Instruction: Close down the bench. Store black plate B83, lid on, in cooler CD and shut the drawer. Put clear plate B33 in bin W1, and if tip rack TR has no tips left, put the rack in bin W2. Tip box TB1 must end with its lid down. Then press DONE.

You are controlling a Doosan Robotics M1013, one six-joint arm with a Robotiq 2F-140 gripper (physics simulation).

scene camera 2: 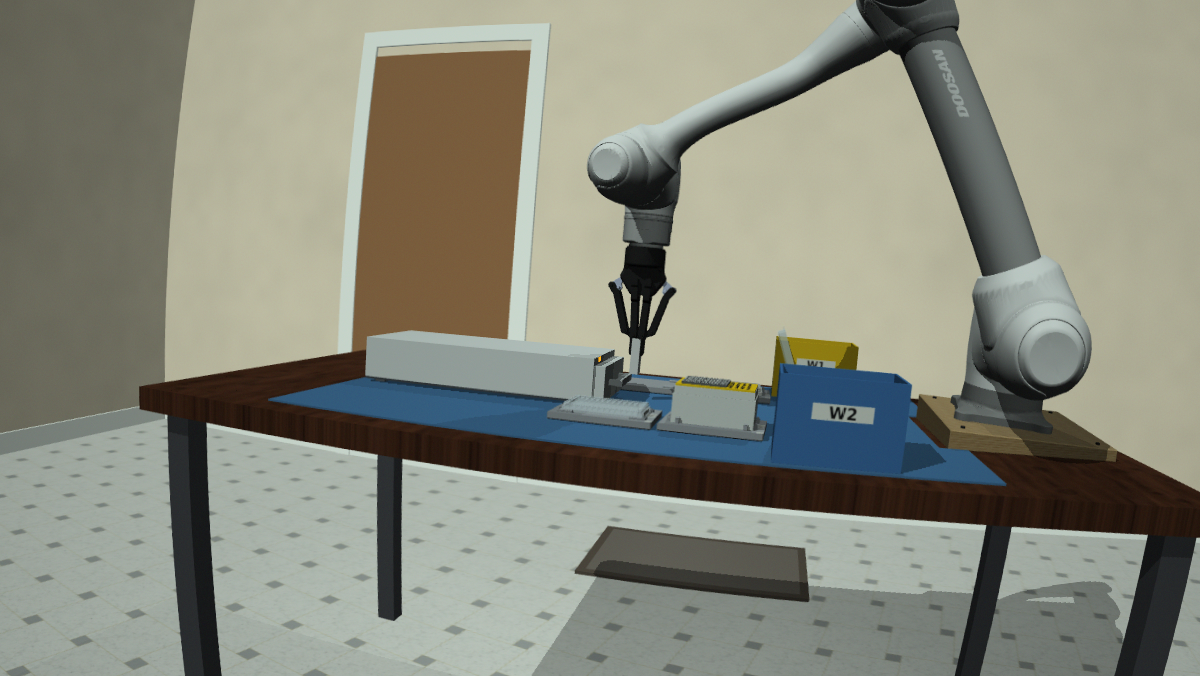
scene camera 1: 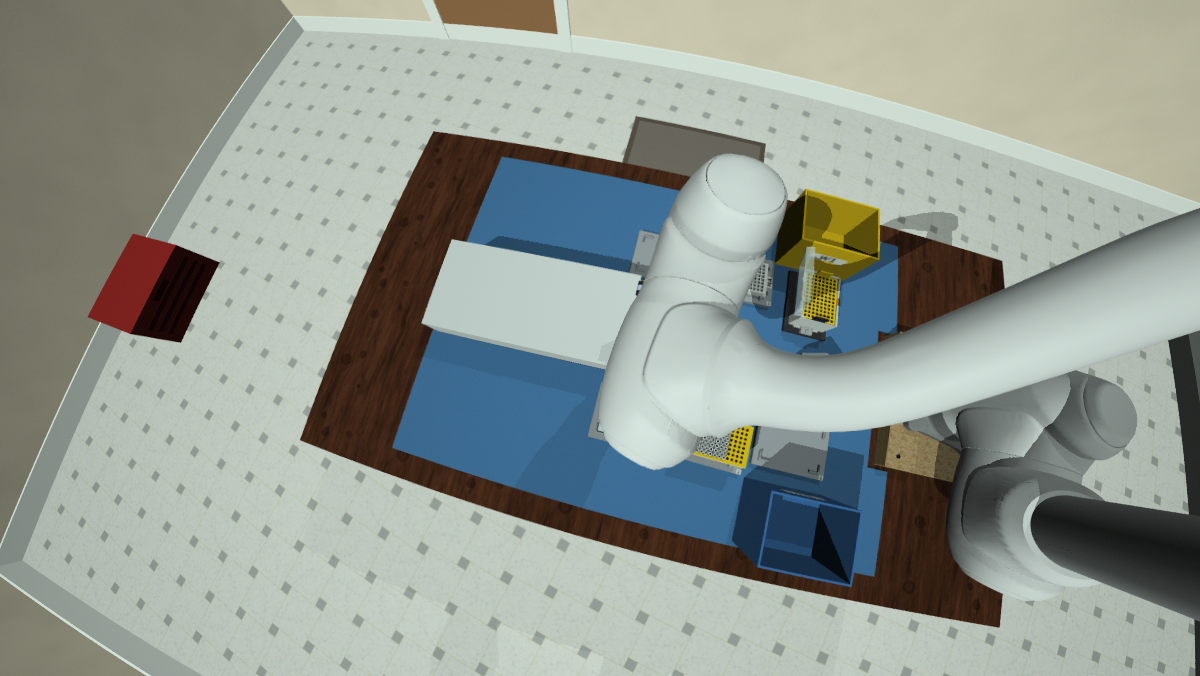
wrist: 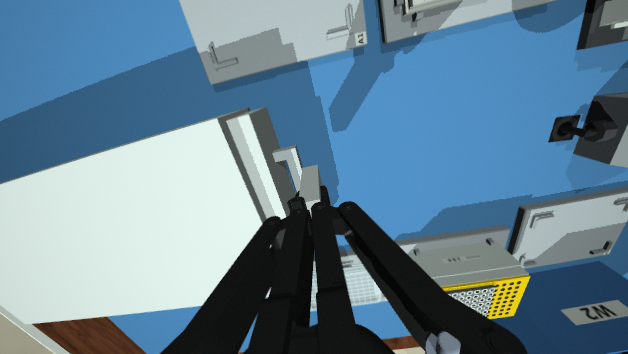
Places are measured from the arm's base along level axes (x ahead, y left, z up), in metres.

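Where they show: gripper, fingertip midpoint: (scene camera 2: 634, 373) (wrist: 313, 178); arm's base, link origin: (scene camera 2: 998, 417).
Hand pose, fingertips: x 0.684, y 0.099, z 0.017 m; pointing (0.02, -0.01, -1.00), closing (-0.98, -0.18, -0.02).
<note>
Things, the pixels of their centre, and the offset from my fingertips. "pt": a spot on its surface instead.
- drawer handle, surface spot: (wrist: 296, 162) pt 0.016 m ahead, 0.016 m right, 0.005 m down
- clear plate, body centre: (scene camera 2: 607, 406) (wrist: 340, 288) 0.034 m back, 0.211 m left, 0.031 m down
- yellow-topped rack, body centre: (scene camera 2: 716, 401) (wrist: 461, 285) (scene camera 1: 715, 438) 0.204 m back, 0.179 m left, 0.006 m down
- yellow rack, body centre: (scene camera 1: 822, 296) 0.318 m back, 0.201 m right, 0.015 m up
- raised lid, body centre: (scene camera 2: 786, 351) (scene camera 1: 804, 282) 0.252 m back, 0.190 m right, 0.055 m up
- Yellow bin W1, body centre: (scene camera 2: 813, 368) (scene camera 1: 825, 237) 0.290 m back, 0.356 m right, 0.010 m up
- bare grey nest, surface spot: (wrist: 280, 30) pt 0.026 m ahead, 0.136 m right, 0.038 m down
- black knob-like part, surface spot: (wrist: 565, 128) pt 0.300 m back, 0.034 m right, 0.046 m down
- grey block, surface spot: (wrist: 605, 140) pt 0.324 m back, 0.025 m right, 0.021 m down
Cooler CD (scene camera 1: 537, 302) (scene camera 2: 478, 365) (wrist: 110, 220) is the long white box. Its drawer front (scene camera 2: 606, 379) (wrist: 243, 136) stands a narrow gap out; the inside is hidden. My gripper (scene camera 2: 634, 367) (wrist: 313, 178) is shut and empty, low beside the drawer handle (wrist: 296, 162); contact is unclear. The arm hides it in scene camera 1. A clear plate (scene camera 2: 608, 408) (wrist: 362, 285) sits on a nest. A yellow-topped rack (scene camera 1: 736, 445) (scene camera 2: 713, 382) (wrist: 511, 295) holds tips in part of its holes. Another yellow rack (scene camera 1: 821, 293), likely in TB1, has a raised lid (scene camera 1: 807, 281) (scene camera 2: 786, 348). Black plate B83 does not show.
Yellow bin W1 (scene camera 1: 856, 220) (scene camera 2: 831, 349) stands at the back right, blue bin W2 (scene camera 1: 765, 533) (scene camera 2: 839, 445) (wrist: 545, 307) at the front right. A bare grey nest (wrist: 280, 30) is behind the drawer. A black knob-like part (wrist: 565, 128) stands beside a grey block (wrist: 605, 140).
</note>
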